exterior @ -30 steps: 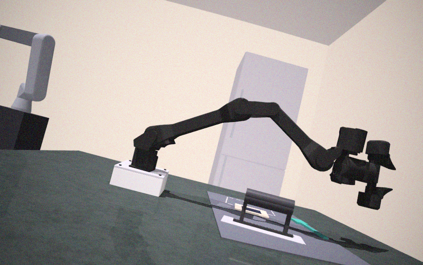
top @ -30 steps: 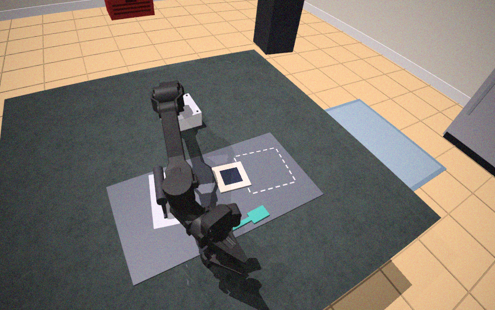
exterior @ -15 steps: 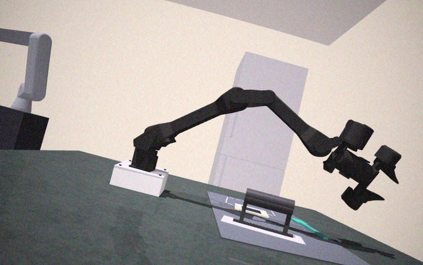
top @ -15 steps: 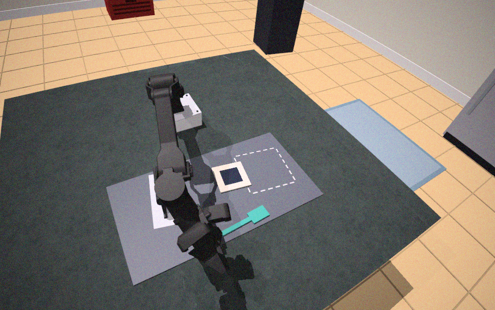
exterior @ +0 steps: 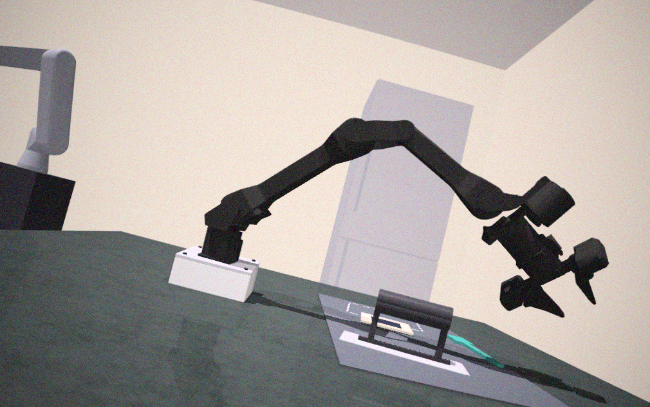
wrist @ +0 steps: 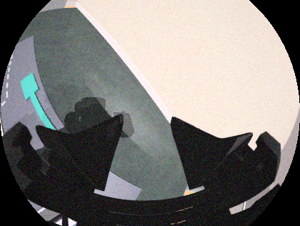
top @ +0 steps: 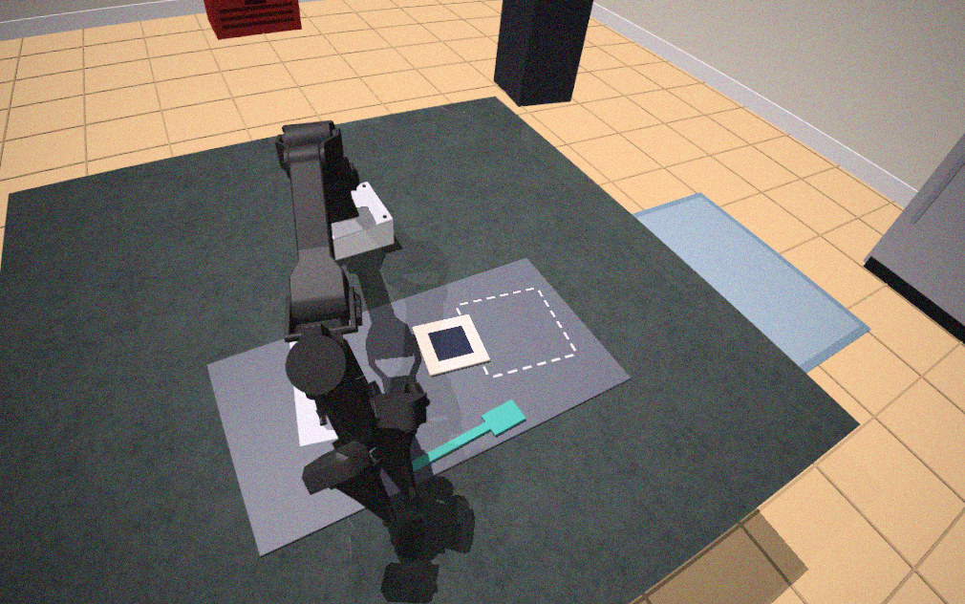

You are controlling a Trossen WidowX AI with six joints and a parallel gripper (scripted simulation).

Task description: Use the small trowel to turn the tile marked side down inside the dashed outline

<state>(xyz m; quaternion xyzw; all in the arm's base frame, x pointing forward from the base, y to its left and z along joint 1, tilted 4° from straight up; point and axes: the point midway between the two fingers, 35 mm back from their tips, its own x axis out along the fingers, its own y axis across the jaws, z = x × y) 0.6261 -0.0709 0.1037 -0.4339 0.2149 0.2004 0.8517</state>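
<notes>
The trowel is 270 mm behind my gripper tip, 60 mm to the right of it and 100 mm below it. From my gripper tip the other things lie so: teal spatula-like tool (120 mm behind, 150 mm to the left, 130 mm below); then tile (300 mm behind, 180 mm to the left, 130 mm below); then grey mat (260 mm behind, 120 mm to the left, 150 mm below).
</notes>
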